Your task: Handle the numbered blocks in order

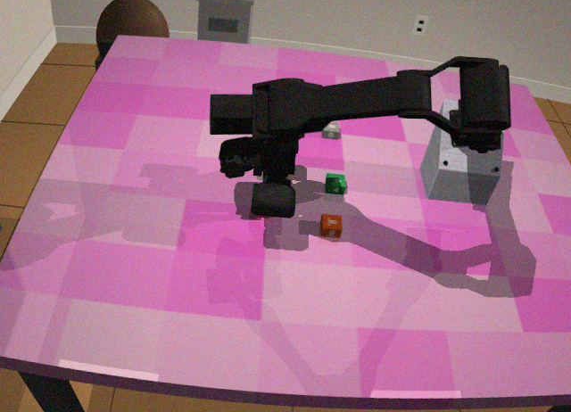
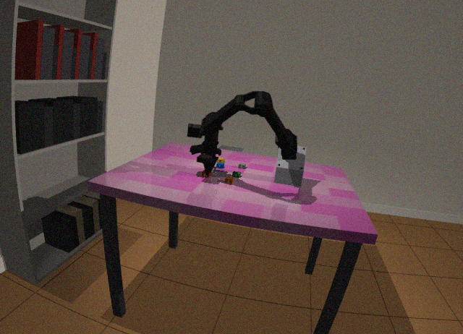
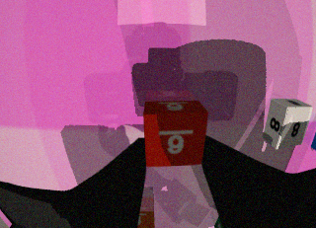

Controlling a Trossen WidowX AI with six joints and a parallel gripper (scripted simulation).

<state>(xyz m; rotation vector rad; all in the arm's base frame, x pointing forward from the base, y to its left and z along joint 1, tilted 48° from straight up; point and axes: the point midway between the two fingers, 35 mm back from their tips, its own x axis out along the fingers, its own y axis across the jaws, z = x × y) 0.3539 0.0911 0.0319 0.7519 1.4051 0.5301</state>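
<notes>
My gripper tip is 1 cm short of the red block. The rest, counted from my gripper tip: orange block: 10 cm behind, 4 cm to the left; green block: 12 cm behind, 6 cm to the right; white block: 9 cm to the right.
</notes>
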